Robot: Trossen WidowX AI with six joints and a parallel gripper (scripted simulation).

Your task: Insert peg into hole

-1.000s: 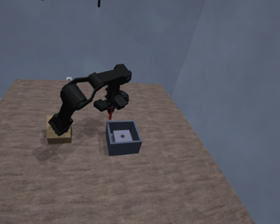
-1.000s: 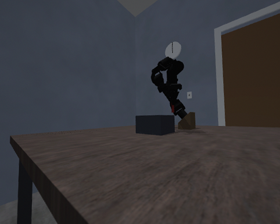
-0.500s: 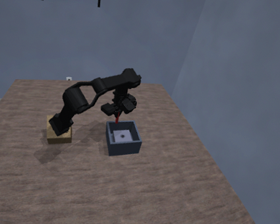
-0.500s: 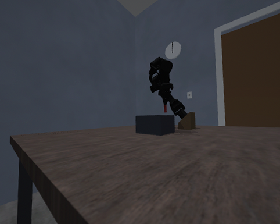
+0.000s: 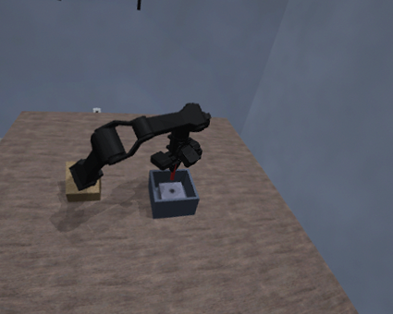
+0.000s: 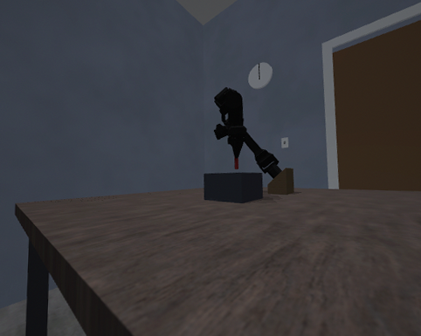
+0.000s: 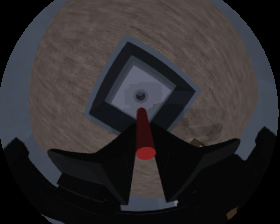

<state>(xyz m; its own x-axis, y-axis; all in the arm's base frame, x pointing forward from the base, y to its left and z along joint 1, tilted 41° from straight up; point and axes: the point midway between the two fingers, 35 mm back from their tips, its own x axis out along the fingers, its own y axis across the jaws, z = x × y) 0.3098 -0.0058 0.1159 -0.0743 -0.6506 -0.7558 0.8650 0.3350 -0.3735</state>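
Right now the grey plate is 10 mm ahead of my hand, 10 mm to the right of it and 140 mm below it. From my hand the other things lie so: box: 10 mm ahead, 10 mm to the right, 160 mm below; red peg: 40 mm below.
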